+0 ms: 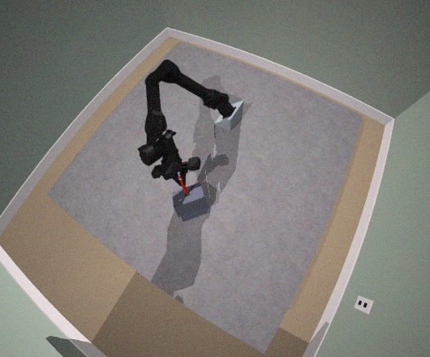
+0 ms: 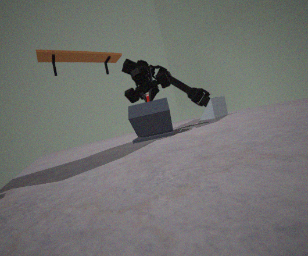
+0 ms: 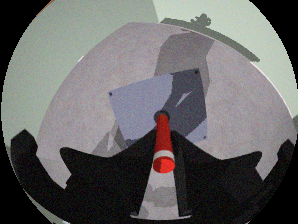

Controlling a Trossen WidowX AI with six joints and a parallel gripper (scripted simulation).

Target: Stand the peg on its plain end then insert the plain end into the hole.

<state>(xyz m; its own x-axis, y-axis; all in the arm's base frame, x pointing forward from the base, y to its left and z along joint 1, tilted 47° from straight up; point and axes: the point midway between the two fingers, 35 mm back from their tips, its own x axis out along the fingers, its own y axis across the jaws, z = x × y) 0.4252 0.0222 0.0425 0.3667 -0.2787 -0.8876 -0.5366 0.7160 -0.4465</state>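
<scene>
My gripper tip is 3 cm short of the sloped panel, 3 cm to the right of it and 6 cm above it. Also, from my gripper tip: red peg 1 cm behind, 1 cm to the right, 1 cm above.
</scene>
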